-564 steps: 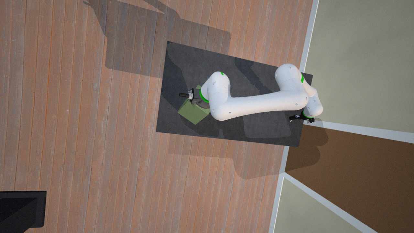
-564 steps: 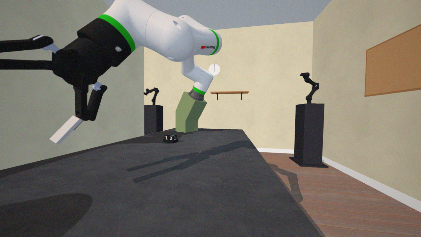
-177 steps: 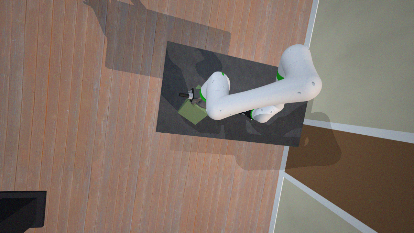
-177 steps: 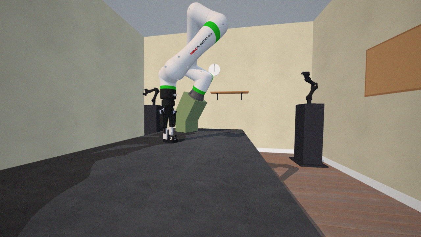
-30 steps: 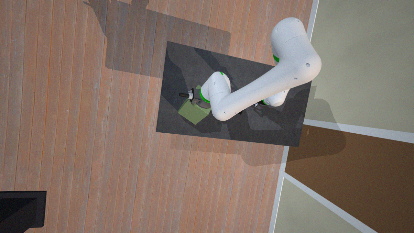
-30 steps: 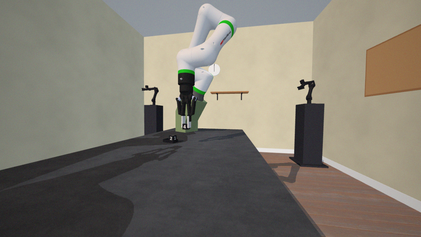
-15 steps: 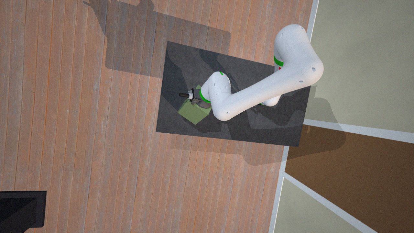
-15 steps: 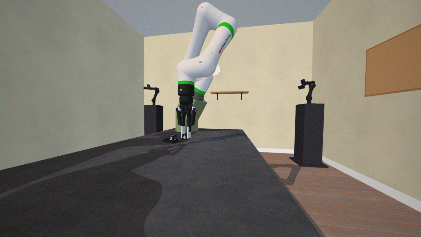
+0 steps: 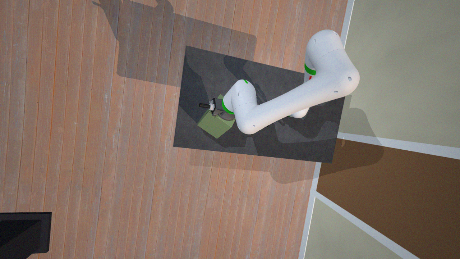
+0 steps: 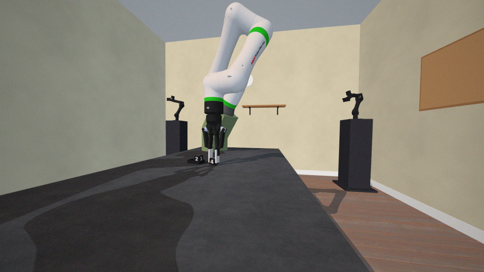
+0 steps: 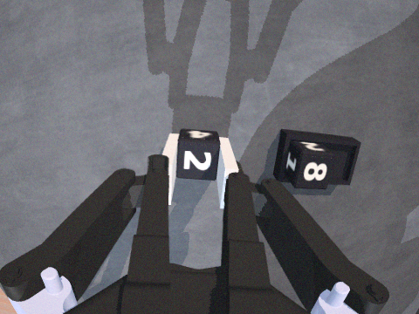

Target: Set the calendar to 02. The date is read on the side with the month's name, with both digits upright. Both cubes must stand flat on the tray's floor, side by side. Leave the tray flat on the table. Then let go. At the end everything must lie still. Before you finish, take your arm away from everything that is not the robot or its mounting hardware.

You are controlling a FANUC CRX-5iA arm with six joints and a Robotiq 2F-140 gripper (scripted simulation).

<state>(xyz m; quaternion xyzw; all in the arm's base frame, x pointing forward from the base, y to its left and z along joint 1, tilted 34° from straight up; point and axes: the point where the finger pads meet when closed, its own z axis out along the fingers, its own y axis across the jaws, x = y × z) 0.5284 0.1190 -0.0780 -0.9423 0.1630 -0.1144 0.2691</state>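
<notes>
Now: the black number cube 3 cm below my hand. Also, from my hand: black tray 11 cm to the right, 4 cm below, 3 cm behind.
</notes>
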